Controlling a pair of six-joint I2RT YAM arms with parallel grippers.
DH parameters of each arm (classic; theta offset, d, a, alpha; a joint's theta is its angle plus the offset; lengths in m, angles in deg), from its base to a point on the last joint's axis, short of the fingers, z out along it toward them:
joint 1: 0 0.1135 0.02 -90
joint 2: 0 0 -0.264 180
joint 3: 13.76 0 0.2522 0
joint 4: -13.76 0 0.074 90
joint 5: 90 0 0 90
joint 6: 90 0.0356 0 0
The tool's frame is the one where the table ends.
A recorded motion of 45 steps. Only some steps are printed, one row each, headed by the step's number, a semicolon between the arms.
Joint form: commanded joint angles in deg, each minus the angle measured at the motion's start. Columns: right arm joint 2, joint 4, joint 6, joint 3, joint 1, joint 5; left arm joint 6, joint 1, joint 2, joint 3, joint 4, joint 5.
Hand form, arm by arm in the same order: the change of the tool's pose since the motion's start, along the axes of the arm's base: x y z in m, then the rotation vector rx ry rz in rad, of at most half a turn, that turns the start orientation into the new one. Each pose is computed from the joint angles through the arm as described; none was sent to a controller.
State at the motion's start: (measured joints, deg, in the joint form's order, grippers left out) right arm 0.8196 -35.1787 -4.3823 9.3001 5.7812 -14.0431; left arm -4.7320 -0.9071 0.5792 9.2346 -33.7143 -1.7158
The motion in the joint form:
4: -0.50 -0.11 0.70 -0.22 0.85 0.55; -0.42 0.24 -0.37 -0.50 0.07 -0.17
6: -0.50 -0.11 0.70 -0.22 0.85 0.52; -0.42 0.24 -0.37 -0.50 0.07 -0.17
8: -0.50 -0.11 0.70 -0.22 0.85 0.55; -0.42 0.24 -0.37 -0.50 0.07 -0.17
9: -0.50 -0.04 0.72 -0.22 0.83 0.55; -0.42 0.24 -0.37 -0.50 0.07 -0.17
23: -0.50 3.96 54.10 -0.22 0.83 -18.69; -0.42 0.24 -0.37 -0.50 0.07 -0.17
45: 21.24 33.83 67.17 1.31 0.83 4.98; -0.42 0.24 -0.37 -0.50 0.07 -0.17
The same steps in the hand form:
4: -0.0005 0.0009 -0.0009 0.0063 0.0006 0.0009; 0.0002 0.0005 -0.0023 -0.0054 0.0009 0.0100
6: -0.0005 0.0009 -0.0009 0.0065 0.0007 0.0014; 0.0002 0.0005 -0.0023 -0.0054 0.0009 0.0100
8: -0.0005 0.0009 -0.0009 0.0063 0.0006 0.0009; 0.0002 0.0005 -0.0023 -0.0054 0.0009 0.0100
9: -0.0004 0.0009 -0.0008 0.0067 -0.0005 0.0004; 0.0002 0.0005 -0.0023 -0.0054 0.0009 0.0100
23: -0.0029 0.0116 0.0079 0.8762 0.4046 -0.0742; 0.0002 0.0005 -0.0023 -0.0054 0.0009 0.0100
45: 0.0471 0.0037 0.0347 1.0438 0.1330 -0.4461; 0.0002 0.0005 -0.0023 -0.0054 0.0009 0.0100

